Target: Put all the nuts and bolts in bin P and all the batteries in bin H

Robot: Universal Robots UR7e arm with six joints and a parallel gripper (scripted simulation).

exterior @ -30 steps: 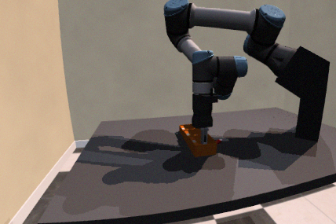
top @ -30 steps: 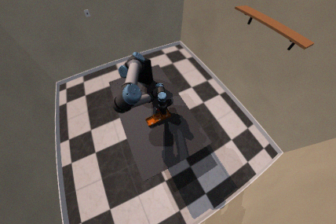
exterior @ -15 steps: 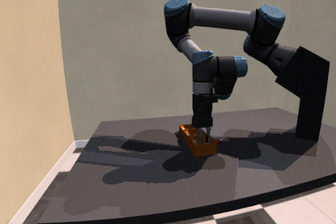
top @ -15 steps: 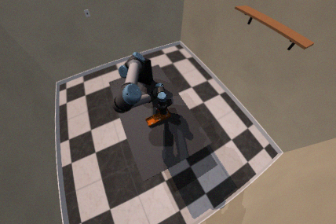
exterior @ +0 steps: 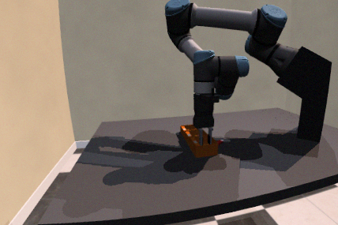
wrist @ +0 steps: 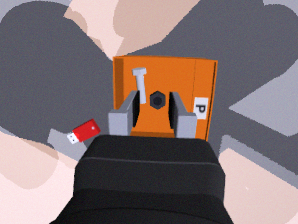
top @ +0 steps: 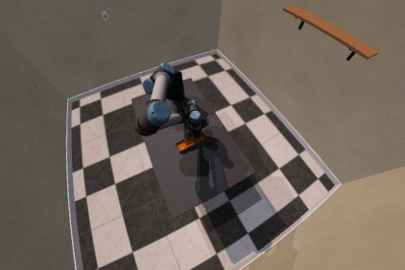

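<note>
My gripper is now 4 cm above the dark nut. Also, from my hand: orange battery 8 cm to the right, 3 cm below, 1 cm behind; grey bolt 3 cm below, 2 cm to the left, 1 cm behind; orange three-compartment bin 8 cm to the right, 2 cm below.
</note>
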